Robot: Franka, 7 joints.
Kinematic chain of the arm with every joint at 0, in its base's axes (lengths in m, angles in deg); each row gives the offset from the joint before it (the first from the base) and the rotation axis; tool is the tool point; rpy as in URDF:
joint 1: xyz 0 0 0.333 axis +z
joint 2: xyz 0 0 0 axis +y
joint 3: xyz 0 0 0.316 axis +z
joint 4: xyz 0.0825 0 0 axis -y
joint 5: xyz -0.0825 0 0.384 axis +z
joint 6: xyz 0 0 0 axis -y
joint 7: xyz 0.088 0 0 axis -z
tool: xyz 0 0 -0.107 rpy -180 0 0
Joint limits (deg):
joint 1: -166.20..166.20
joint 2: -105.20..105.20
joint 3: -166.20..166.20
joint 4: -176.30..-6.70
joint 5: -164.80..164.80
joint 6: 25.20..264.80
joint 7: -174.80..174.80
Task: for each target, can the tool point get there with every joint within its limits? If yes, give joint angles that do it. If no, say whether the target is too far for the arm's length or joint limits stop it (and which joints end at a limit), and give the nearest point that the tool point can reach.
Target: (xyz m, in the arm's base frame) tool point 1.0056 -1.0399 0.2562
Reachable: no: too far | nearest point 0.5955 -0.6158 0.2875 | short by 0.591 m
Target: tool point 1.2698 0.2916 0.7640
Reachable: no: too far | nearest point 0.7938 0.1823 0.6024 | short by 0.514 m
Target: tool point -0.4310 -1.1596 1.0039
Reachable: no: too far | nearest point -0.2627 -0.7069 0.7420 | short by 0.549 m
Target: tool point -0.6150 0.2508 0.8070
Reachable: yes | joints 120.37 71.46 121.87 -63.86 -34.70 159.87 25.02
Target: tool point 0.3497 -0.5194 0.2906
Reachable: yes | joints 60.26 -67.26 -110.21 -102.38 47.88 107.21 82.72
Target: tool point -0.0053 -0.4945 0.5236
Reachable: yes | joints -77.19 3.24 -28.59 -107.48 63.81 55.73 -49.28
